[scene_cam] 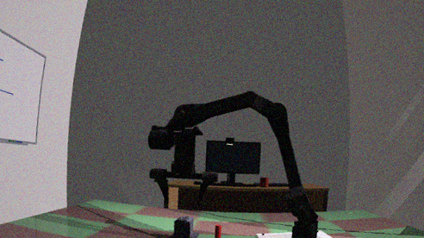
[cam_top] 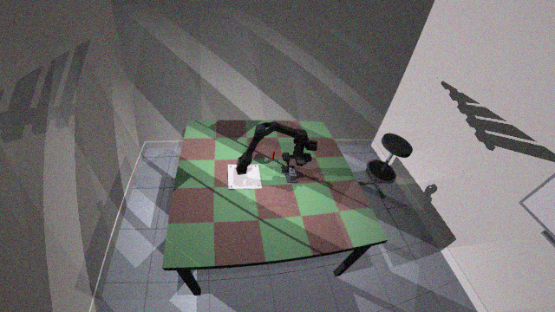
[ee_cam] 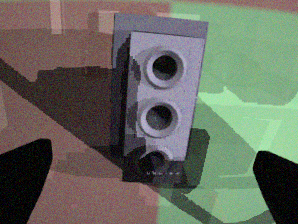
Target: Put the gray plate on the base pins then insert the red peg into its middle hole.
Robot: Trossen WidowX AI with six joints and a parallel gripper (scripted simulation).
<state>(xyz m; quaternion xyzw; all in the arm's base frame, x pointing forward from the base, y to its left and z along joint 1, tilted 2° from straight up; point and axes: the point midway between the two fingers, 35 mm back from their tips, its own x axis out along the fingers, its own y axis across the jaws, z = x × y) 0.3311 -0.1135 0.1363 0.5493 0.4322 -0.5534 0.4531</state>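
My gripper tip is now 60 mm above the gray plate. From my gripper tip the other things lie so: base 10 mm behind, 90 mm below; then red peg 70 mm behind, 200 mm to the left, 60 mm below.
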